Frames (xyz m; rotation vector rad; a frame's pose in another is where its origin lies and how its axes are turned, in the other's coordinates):
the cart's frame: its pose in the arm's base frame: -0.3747 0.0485 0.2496 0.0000 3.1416 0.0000
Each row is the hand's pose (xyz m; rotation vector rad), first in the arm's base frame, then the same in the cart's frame.
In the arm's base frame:
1: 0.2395 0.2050 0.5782 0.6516 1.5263 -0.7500
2: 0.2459 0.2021 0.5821 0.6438 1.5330 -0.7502
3: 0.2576 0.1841 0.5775 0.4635 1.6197 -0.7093
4: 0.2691 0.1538 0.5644 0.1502 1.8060 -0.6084
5: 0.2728 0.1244 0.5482 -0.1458 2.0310 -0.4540
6: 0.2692 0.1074 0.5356 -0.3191 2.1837 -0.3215
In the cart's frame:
1: -0.6142 0.1565 -0.3286 0.7355 -1.3866 0.6390
2: -0.6206 0.1536 -0.3325 0.7346 -1.3826 0.6304
3: -0.6323 0.1356 -0.3279 0.6841 -1.3593 0.4470
4: -0.6438 0.1053 -0.3148 0.5635 -1.2506 0.1391
5: -0.6475 0.0759 -0.2986 0.3973 -1.0641 -0.1276
6: -0.6439 0.0589 -0.2860 0.2698 -0.9174 -0.2678

